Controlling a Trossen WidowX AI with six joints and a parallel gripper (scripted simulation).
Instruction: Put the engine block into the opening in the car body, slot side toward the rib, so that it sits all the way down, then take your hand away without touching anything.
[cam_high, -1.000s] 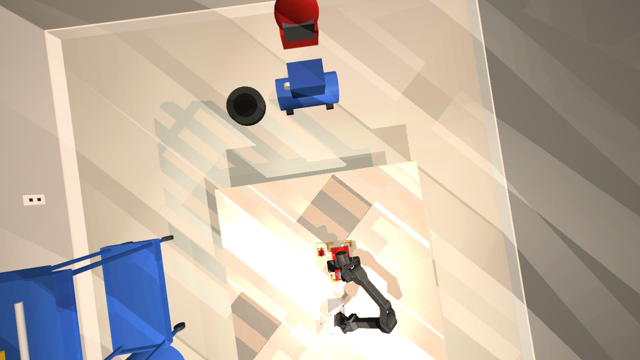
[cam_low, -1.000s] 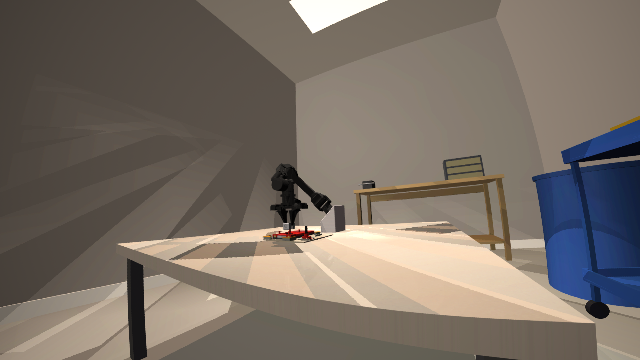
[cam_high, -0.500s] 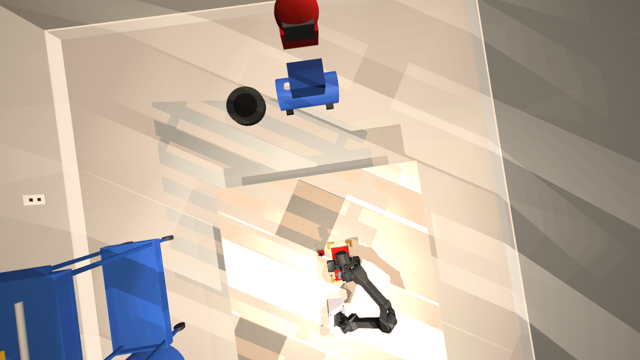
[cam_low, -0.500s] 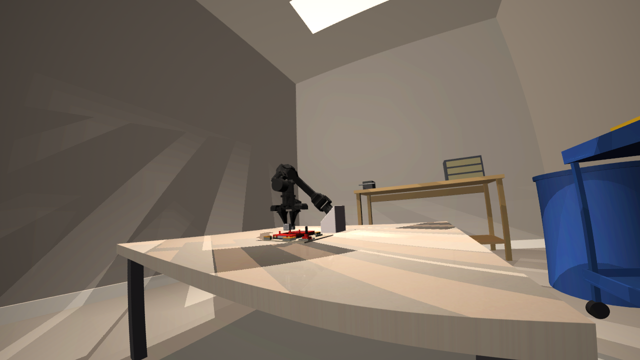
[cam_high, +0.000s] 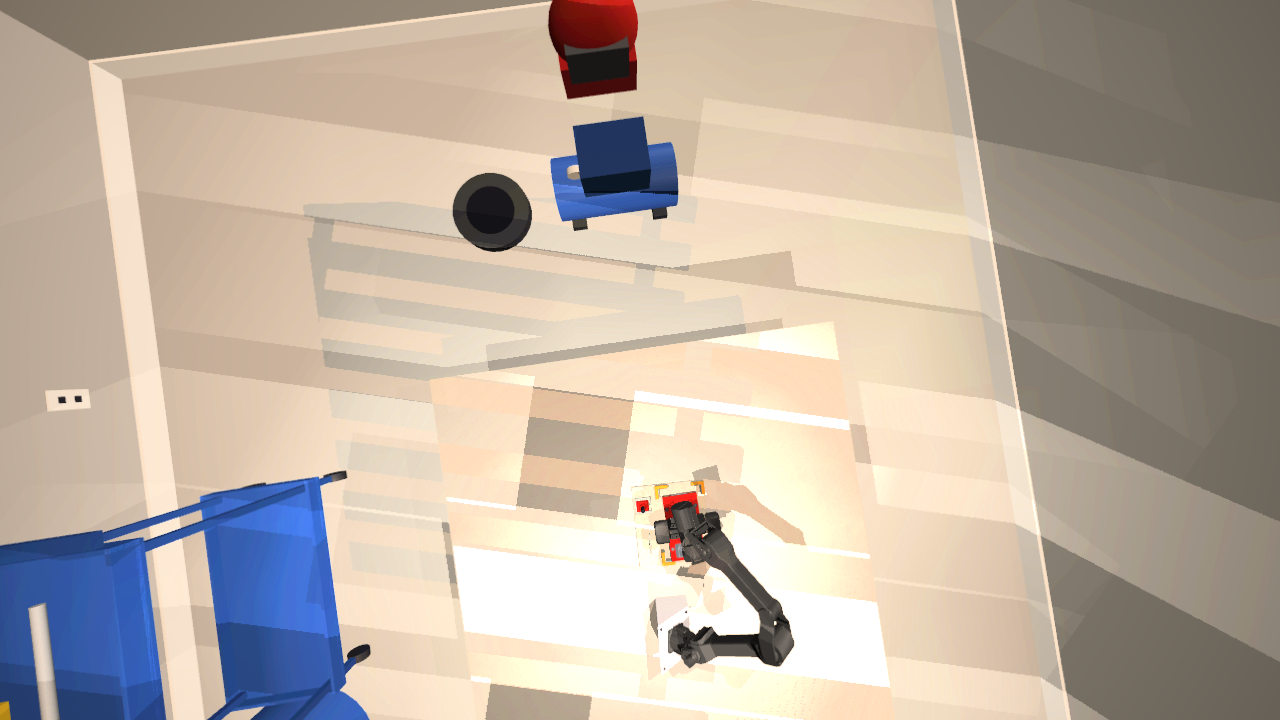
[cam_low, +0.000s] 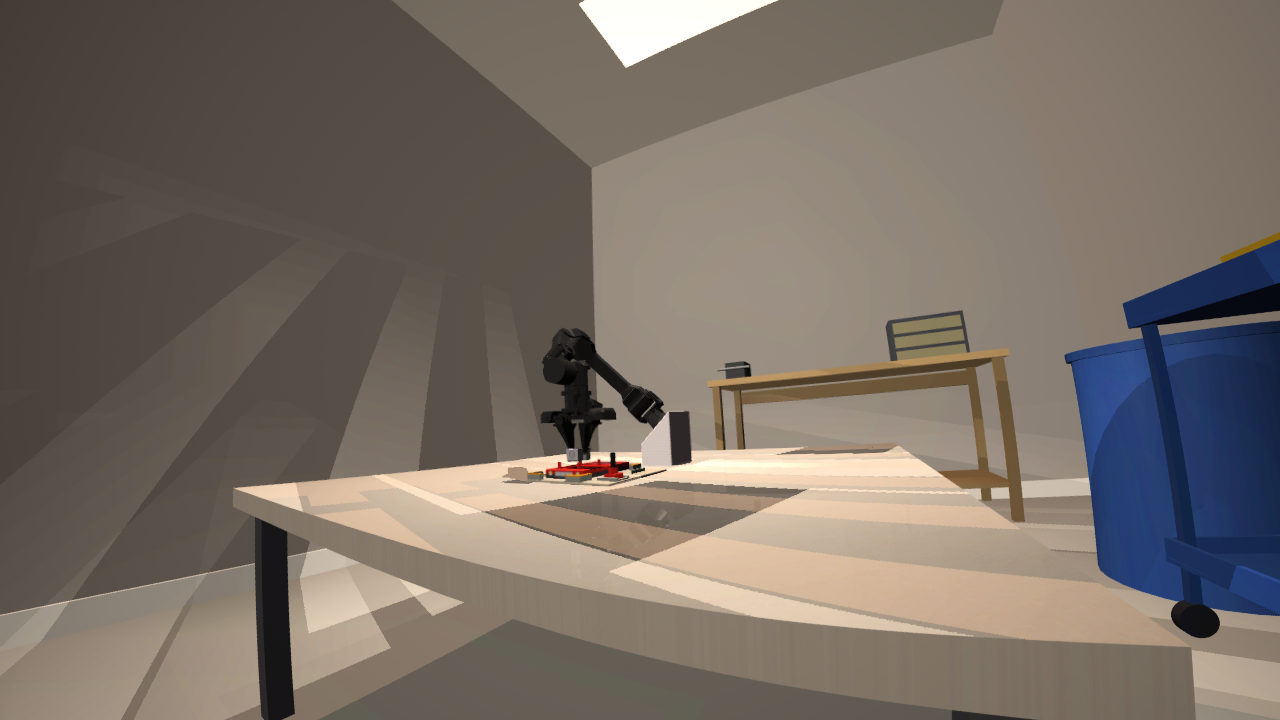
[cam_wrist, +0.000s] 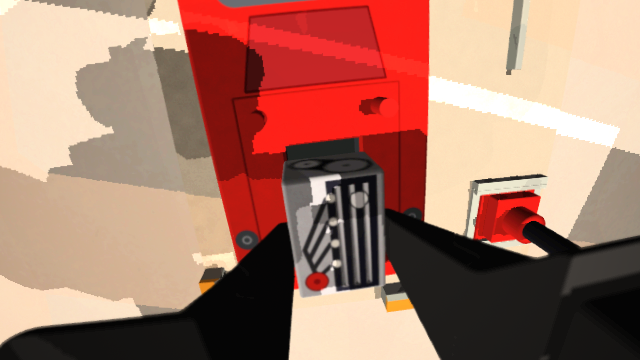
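The engine block is 1 cm below my gripper tip.
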